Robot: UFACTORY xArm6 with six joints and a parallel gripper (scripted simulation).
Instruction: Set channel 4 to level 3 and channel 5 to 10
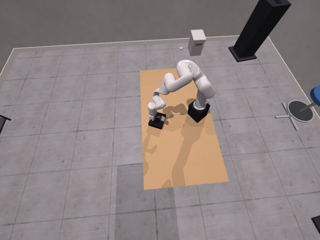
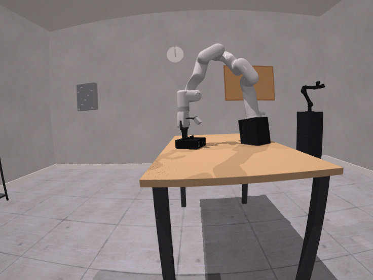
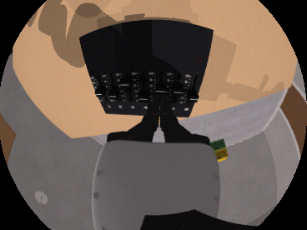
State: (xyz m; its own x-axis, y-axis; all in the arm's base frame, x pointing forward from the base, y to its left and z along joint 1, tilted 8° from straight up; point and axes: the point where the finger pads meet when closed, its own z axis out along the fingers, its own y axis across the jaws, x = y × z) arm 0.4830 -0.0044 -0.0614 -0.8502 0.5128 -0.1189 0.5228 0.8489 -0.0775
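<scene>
Now: the fader cap 20 mm behind my hand, 10 mm to the right of it and 10 mm below it.
</scene>
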